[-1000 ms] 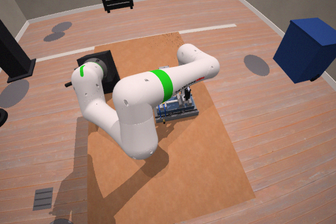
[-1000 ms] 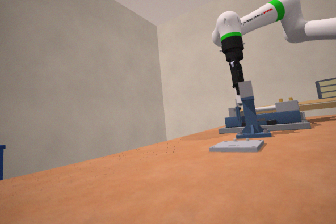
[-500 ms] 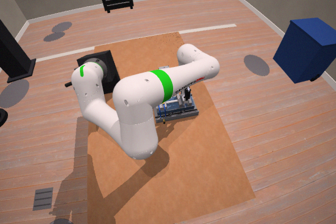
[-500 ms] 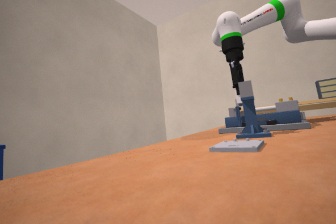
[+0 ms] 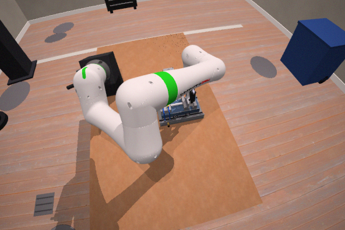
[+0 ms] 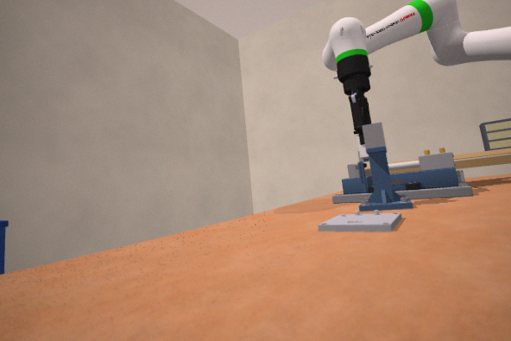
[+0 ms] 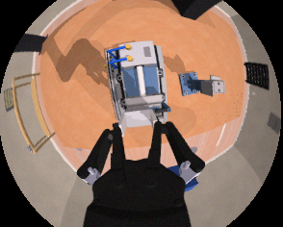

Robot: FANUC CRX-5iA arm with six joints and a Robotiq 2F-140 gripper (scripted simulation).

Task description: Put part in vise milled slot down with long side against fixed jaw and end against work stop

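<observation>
The part is 3 cm below my hand. The rest, counted from my hand: air cylinder: 16 cm behind, 4 cm to the left, 6 cm below; vise base: 6 cm behind, 3 cm to the left, 10 cm below.
</observation>
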